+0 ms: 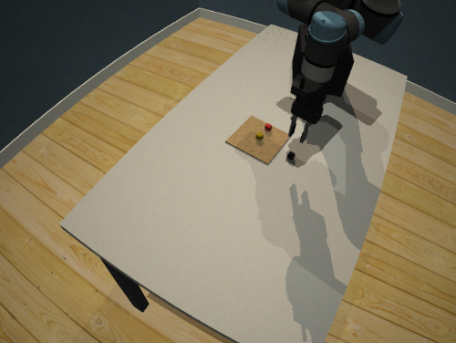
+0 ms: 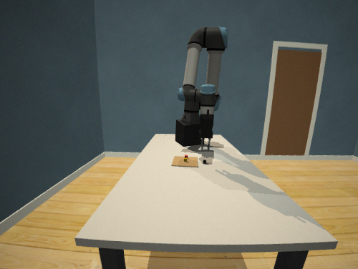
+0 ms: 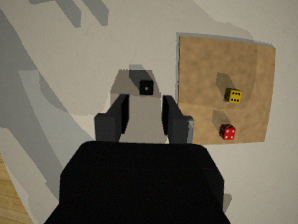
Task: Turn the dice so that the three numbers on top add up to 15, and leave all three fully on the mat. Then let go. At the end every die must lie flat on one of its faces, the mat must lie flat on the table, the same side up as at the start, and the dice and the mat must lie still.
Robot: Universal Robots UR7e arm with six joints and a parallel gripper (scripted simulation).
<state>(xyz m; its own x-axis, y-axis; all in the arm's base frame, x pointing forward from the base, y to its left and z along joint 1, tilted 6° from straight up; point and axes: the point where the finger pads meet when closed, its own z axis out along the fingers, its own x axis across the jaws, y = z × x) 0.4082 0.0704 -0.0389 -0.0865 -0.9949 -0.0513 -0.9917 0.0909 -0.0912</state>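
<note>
Now: the black die 9 cm below my hand and 1 cm ahead of it. The rest, counted from my hand: yellow die 11 cm to the right, 8 cm below, 1 cm behind; then red die 10 cm to the right, 8 cm below, 6 cm behind; then brown mat 11 cm to the right, 9 cm below, 1 cm behind.
</note>
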